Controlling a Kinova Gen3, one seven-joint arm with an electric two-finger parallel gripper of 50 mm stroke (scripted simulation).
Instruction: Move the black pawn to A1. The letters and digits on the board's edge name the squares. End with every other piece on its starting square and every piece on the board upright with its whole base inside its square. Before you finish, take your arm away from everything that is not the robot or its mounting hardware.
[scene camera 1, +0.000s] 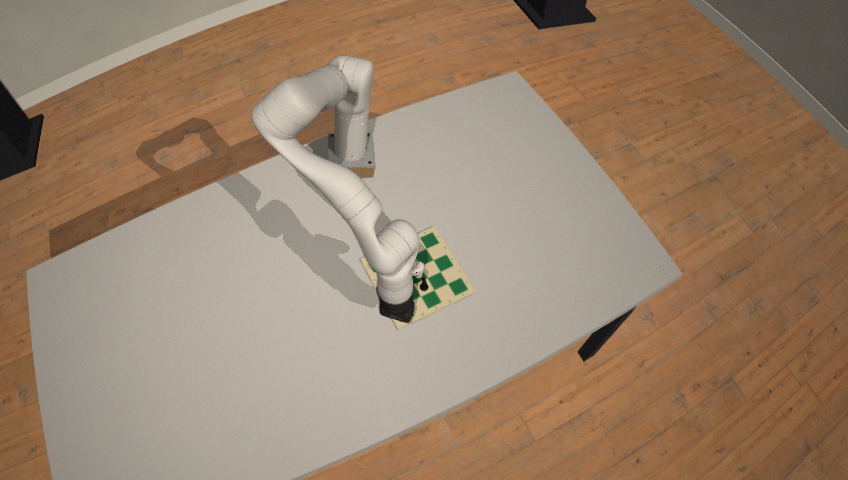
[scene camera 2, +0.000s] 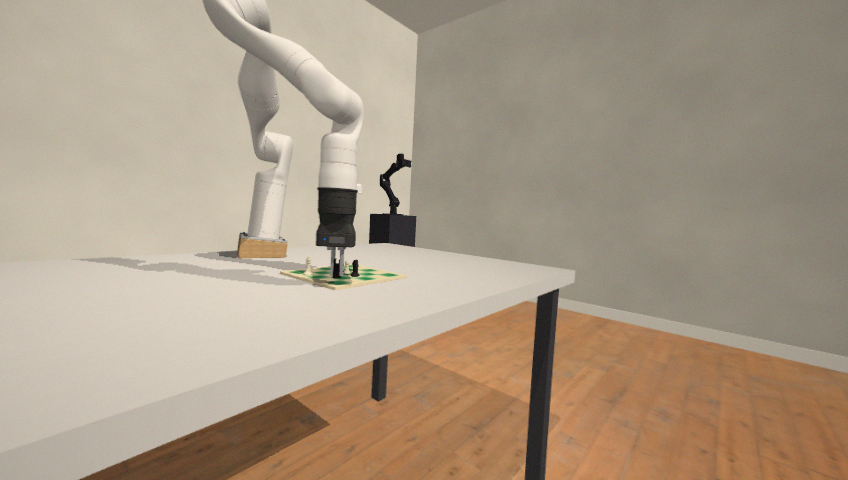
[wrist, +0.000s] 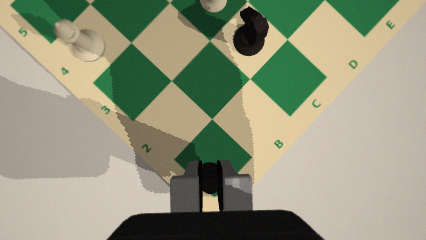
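The gripper (scene camera 2: 336, 275) is visible, and the wrist view shows the same gripper (wrist: 209, 178).
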